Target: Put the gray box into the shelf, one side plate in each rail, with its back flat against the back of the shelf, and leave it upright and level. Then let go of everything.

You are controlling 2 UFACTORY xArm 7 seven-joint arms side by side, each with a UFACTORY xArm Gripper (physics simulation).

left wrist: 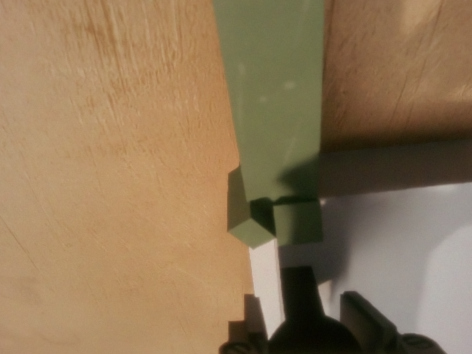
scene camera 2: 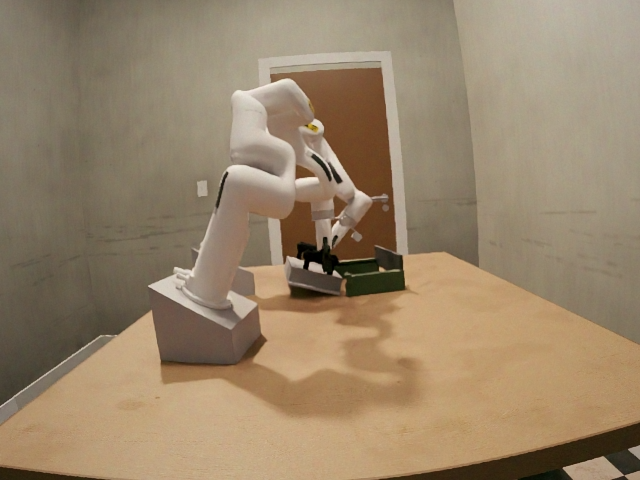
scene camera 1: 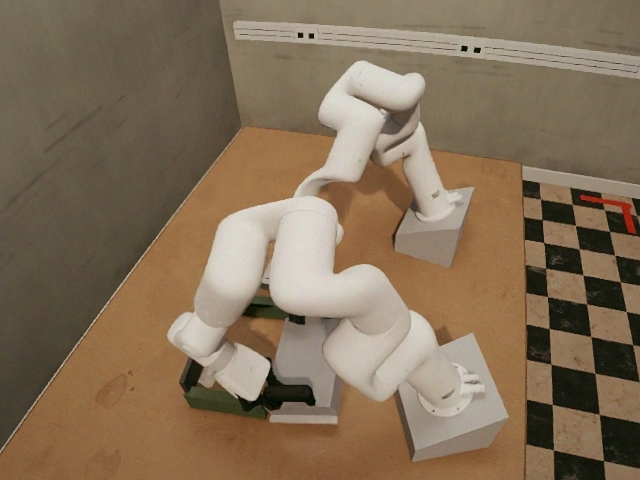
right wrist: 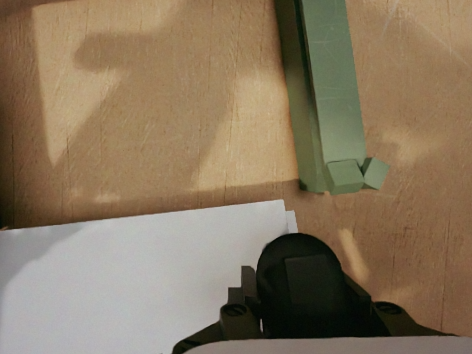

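Seen in the pictures: left gripper, fingertip midpoint: [left wrist: 299, 323] [scene camera 1: 280, 399]; right gripper, fingertip midpoint: [scene camera 2: 327, 270] [scene camera 1: 302, 316] [right wrist: 287, 291]; left arm's base, origin of the base link: [scene camera 1: 445, 389]; right arm's base, origin of the base link: [scene camera 2: 206, 296] [scene camera 1: 435, 210].
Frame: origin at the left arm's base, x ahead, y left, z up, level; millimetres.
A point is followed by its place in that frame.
The gray box [scene camera 1: 305, 351] @(x 341, y -76, z -46 mm) [scene camera 2: 314, 281] @(x 325, y -188, z -74 mm) [left wrist: 400, 235] @(x 396, y 13, z -64 mm) [right wrist: 125, 280] @(x 382, y -82, z -59 mm) is at the open front of the shelf, tilted in scene camera 2, its picture-left end higher. The shelf has green rails [scene camera 1: 222, 401] @(x 513, y 85, z -60 mm) [scene camera 2: 374, 283] @(x 517, y -239, z -91 mm) [left wrist: 282, 100] @(x 475, y 69, z -59 mm) [right wrist: 332, 90] @(x 488, y -223, z -59 mm) and a gray back panel [scene camera 2: 388, 258] @(x 607, y -103, z -36 mm). In the left wrist view a side plate [left wrist: 267, 285] @(x 314, y 79, z -90 mm) meets the gap between the rail's end blocks. In the right wrist view the other plate's edge [right wrist: 291, 221] @(x 397, y -201, z -117 mm) stands short of the rail, left of its end blocks. My left gripper [left wrist: 299, 323] @(x 371, y 66, z -37 mm) and right gripper [right wrist: 306, 292] @(x 372, y -179, z -44 mm) are shut on black handles; fingertips are partly hidden.
The arms' gray base blocks [scene camera 1: 454, 428] [scene camera 2: 201, 330] stand on the wooden table [scene camera 1: 129, 320] @(x 903, y -133, z -127 mm) [scene camera 2: 320, 423] @(x 235, y -1016, z -127 mm). The left arm crosses above the box in scene camera 1 and hides the right gripper. A wall runs along the table's left edge there.
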